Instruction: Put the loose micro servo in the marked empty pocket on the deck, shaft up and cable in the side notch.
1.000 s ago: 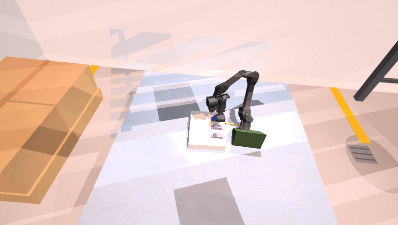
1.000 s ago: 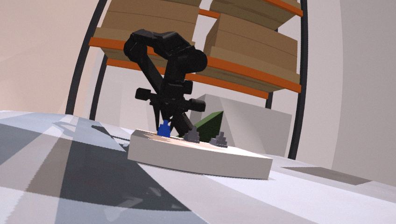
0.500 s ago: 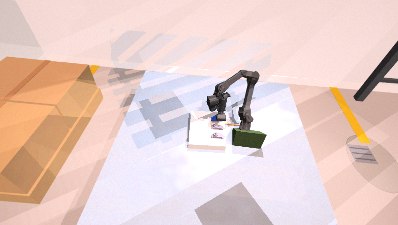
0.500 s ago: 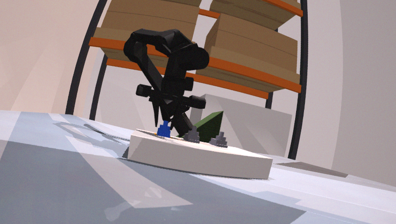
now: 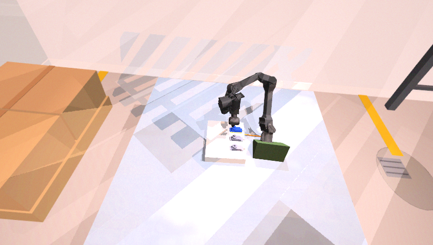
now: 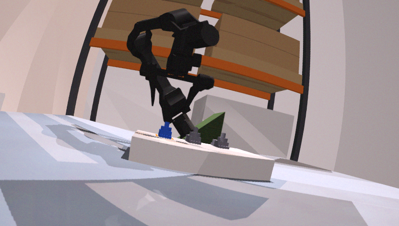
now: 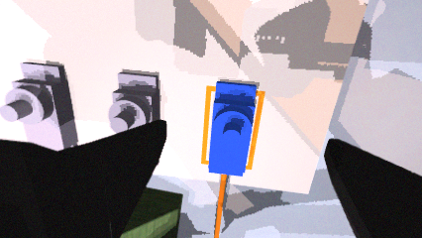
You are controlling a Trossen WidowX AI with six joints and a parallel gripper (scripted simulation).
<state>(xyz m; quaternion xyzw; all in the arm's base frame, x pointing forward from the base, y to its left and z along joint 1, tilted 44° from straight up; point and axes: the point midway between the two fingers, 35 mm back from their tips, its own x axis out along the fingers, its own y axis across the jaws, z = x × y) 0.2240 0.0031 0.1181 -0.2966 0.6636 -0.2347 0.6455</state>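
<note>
Now: the pale deck 9 cm to the left of my gripper tip, 9 cm below it and 7 cm ahead of it.
</note>
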